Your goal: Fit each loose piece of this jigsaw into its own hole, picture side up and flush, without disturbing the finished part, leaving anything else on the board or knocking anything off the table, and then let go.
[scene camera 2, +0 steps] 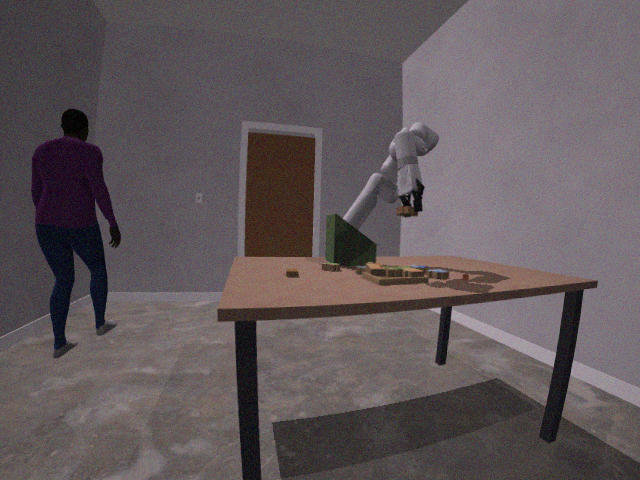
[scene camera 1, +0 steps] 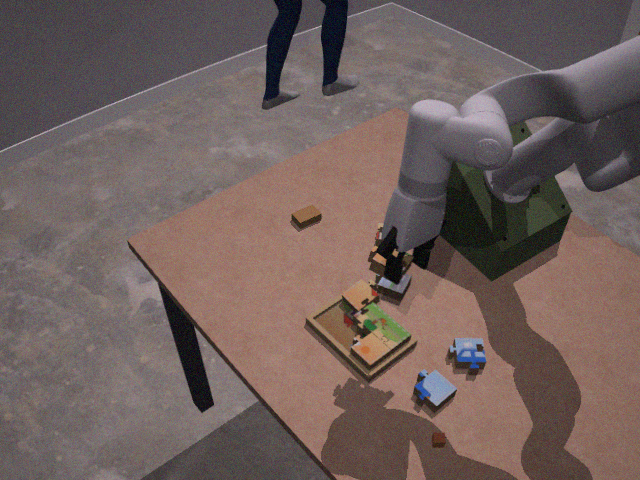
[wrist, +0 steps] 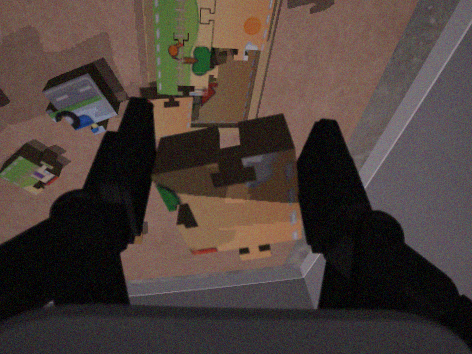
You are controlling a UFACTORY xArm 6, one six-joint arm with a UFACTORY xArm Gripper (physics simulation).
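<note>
My gripper [scene camera 1: 408,258] [scene camera 2: 412,202] [wrist: 231,137] is shut on an orange jigsaw piece [scene camera 1: 379,260] [scene camera 2: 406,211] [wrist: 250,215] with a grey patch, held high above the table. The wooden tray [scene camera 1: 330,345] [scene camera 2: 392,280] [wrist: 258,90] holds the finished part [scene camera 1: 385,325] [wrist: 175,60] and has an open brown area. Another orange piece [scene camera 1: 360,294] [wrist: 170,115] overlaps the tray's back corner; its seating is unclear. A grey road piece [scene camera 1: 394,284] [wrist: 82,95], a blue car piece [scene camera 1: 469,351], a light-blue piece [scene camera 1: 436,387] and a green piece [scene camera 2: 330,267] [wrist: 30,172] lie loose outside the tray.
An orange-brown block [scene camera 1: 306,214] [scene camera 2: 292,272] lies toward the table's far left in scene camera 1. A small red cube [scene camera 1: 438,439] [scene camera 2: 465,276] lies beyond the light-blue piece. The green arm base [scene camera 1: 532,227] [scene camera 2: 351,248] stands on the table. A person [scene camera 2: 69,180] stands away from it.
</note>
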